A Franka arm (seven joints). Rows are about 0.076 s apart.
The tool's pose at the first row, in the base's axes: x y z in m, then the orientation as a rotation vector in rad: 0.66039, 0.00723, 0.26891, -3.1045, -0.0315, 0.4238
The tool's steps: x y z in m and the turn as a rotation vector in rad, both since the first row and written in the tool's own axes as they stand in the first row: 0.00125, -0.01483, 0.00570, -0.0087, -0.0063, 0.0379; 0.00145, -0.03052, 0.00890, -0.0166, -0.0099, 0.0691; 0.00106, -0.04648, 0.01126, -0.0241, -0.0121, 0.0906; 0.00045, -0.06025, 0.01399, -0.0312, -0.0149, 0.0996; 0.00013, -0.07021, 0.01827, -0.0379, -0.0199, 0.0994
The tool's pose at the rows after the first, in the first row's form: 0.65979, 0.02211, 0.26324, 3.1057, -0.0255, -0.4339; 0.65883, 0.03782, 0.26028, 3.0922, -0.0720, -0.4377; 0.65752, 0.05378, 0.25828, 3.0806, -0.1033, -0.4395; 0.65594, 0.06755, 0.25596, 3.0714, -0.1153, -0.4425; 0.65430, 0.07752, 0.25203, 3.0637, -0.1134, -0.4491
